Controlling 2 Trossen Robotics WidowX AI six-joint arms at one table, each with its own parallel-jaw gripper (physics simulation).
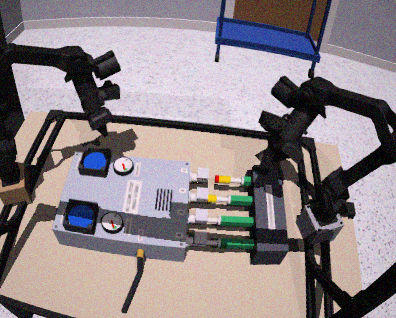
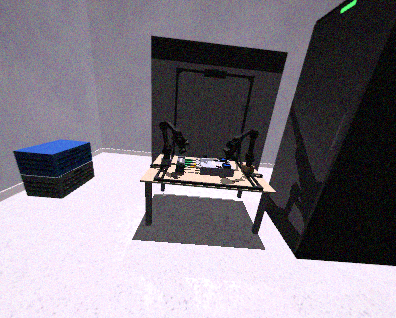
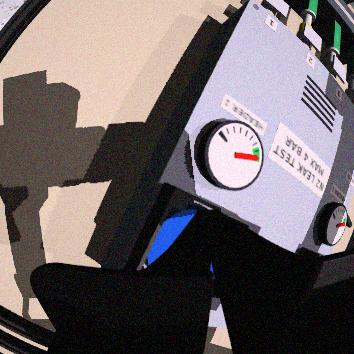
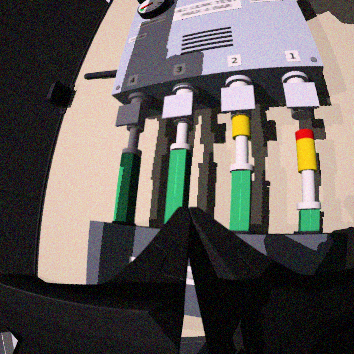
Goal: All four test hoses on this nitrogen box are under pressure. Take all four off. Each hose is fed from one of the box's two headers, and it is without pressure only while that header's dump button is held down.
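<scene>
The nitrogen box lies on the table. The header 1 button is blue; my left gripper is shut above it, apparently not touching. The header 2 button is uncovered. Both gauges, header 1 and header 2, have needles at green. Hose 1 shows red and yellow bands and stands apart from its port. Hose 2 shows yellow at its port. Hoses 3 and 4 are at their ports. My right gripper is shut, empty, above the hose holder.
The dark hose holder stands right of the box. A black lever sticks out at the box's front. Black rails run along the table edges. A blue cart stands behind. The left arm's shadow lies across the box.
</scene>
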